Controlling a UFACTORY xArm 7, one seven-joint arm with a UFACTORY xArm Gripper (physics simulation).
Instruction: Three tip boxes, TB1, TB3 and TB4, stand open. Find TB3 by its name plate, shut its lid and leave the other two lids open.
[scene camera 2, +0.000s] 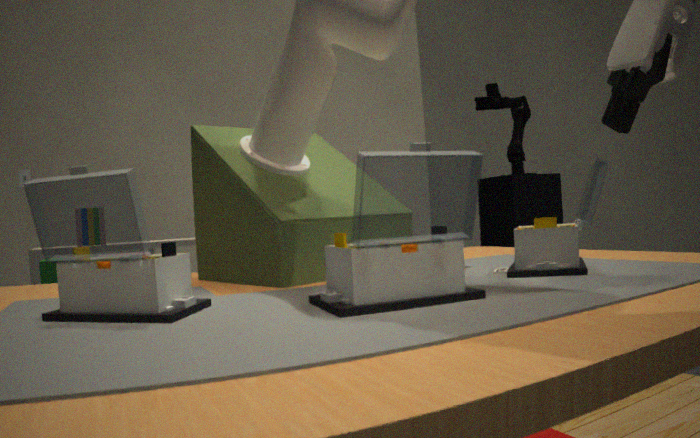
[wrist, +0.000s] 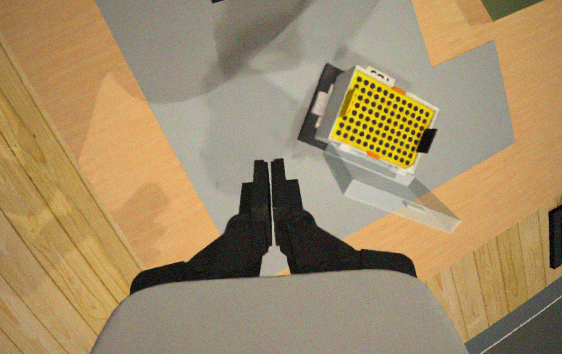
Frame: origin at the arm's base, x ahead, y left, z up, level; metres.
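Seen in the pictures: gripper, fingertip midpoint: (scene camera 2: 614, 128) (wrist: 270, 179); arm's base at its link origin: (scene camera 2: 273, 157).
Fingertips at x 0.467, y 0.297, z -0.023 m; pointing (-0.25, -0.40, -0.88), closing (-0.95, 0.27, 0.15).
Observation:
Pixels of each thing's middle, then the offset from my fingertips to it. Level surfaces: height alone.
- middle box at the middle of its body: (scene camera 2: 388, 269) dx -0.081, dy -0.263, dz -0.142 m
- left box at the middle of its body: (scene camera 2: 131, 282) dx -0.167, dy -0.531, dz -0.142 m
- grey mat at its surface level: dz -0.175 m
- wooden table at its surface level: dz -0.178 m
TB3 (scene camera 2: 546, 250) (wrist: 382, 122), a white box with a yellow tip rack, stands at the right in the scene view and upper right of centre in the wrist view. Its name plate (wrist: 381, 75) is foreshortened and hard to read. Its clear lid (scene camera 2: 593, 191) (wrist: 400, 205) stands open, leaning outward. My gripper (scene camera 2: 616, 128) (wrist: 270, 179) is shut and empty, raised above and apart from TB3, on the lid's side in the scene view. The middle box (scene camera 2: 407, 278) and left box (scene camera 2: 108, 286) have lids up; their plates do not show.
The boxes stand on a grey mat (scene camera 2: 247, 340) (wrist: 175, 130) on a wooden table (scene camera 2: 361, 382) (wrist: 125, 135). The green wedge base (scene camera 2: 242, 227) of the arm is behind the middle box. A black pedestal (scene camera 2: 518, 211) with a small dark arm stands behind TB3.

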